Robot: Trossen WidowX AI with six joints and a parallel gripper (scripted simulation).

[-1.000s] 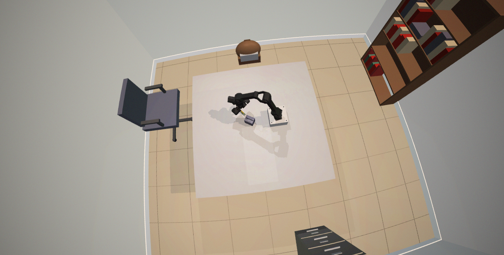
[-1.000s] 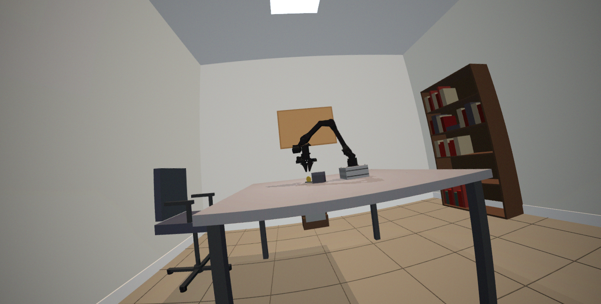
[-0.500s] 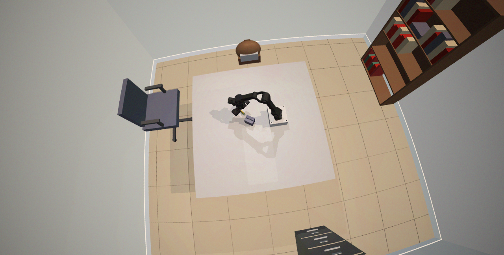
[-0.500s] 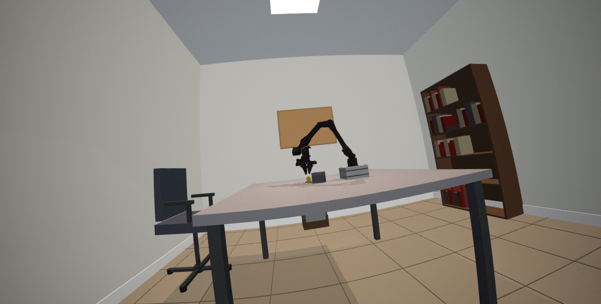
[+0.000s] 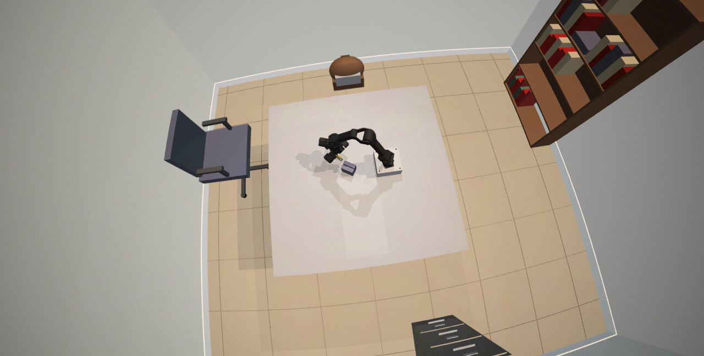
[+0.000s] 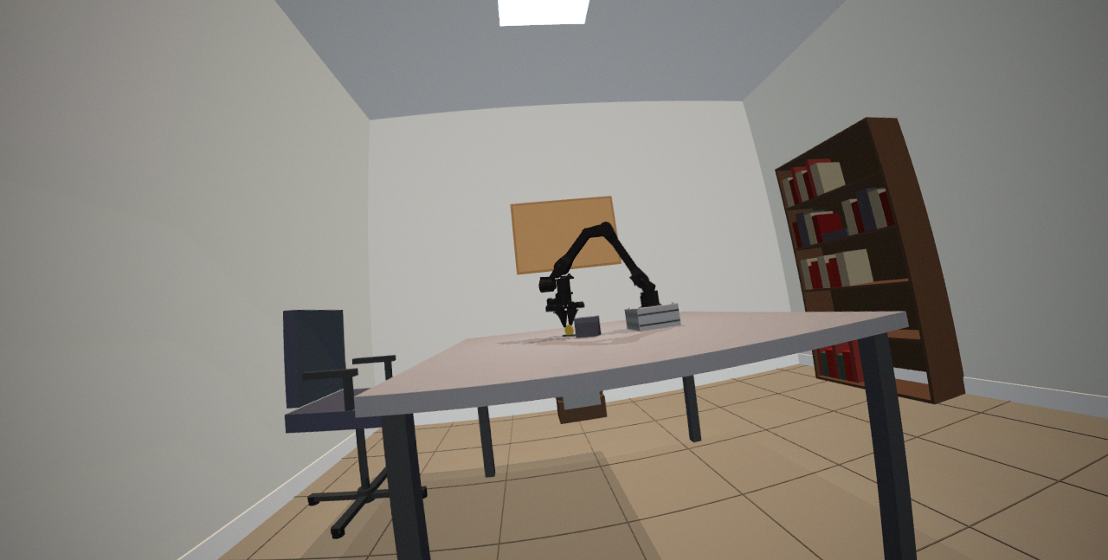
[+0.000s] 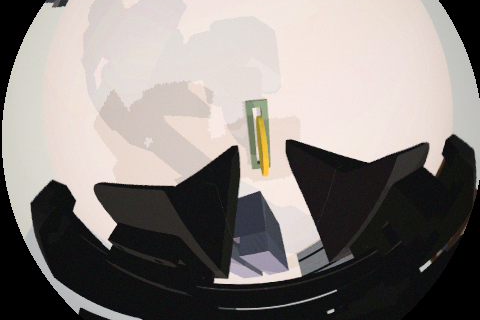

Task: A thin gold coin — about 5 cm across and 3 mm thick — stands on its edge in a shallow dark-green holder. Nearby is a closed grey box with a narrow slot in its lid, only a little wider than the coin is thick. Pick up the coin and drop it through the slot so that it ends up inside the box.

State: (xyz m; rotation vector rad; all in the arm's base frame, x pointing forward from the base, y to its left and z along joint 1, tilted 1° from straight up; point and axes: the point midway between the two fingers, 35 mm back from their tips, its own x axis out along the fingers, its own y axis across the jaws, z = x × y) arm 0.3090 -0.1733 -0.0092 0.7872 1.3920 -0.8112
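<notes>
My gripper tip is now 10 mm above the thin gold coin.
</notes>
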